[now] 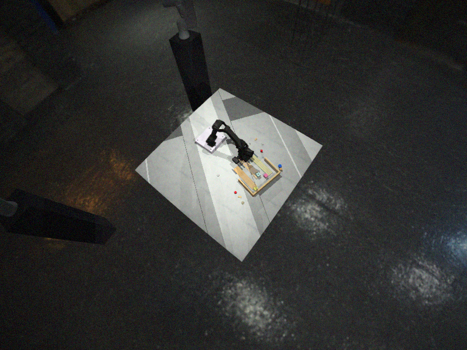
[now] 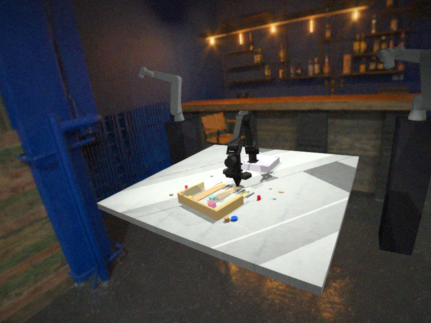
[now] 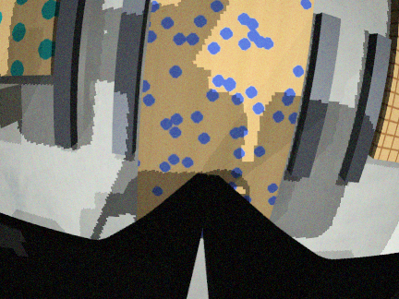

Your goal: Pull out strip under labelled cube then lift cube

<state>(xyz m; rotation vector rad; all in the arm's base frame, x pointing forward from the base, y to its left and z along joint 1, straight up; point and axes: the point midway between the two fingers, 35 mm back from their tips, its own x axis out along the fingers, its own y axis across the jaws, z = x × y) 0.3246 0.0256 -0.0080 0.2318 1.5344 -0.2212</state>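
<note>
Right now the teal cube labelled m is 20 cm ahead of my gripper tip, 6 cm to the right of it and 1 cm above it. Round my gripper tip: small tan block: 34 cm ahead, 10 cm to the left; then blue disc: 32 cm ahead, 13 cm to the left.
</note>
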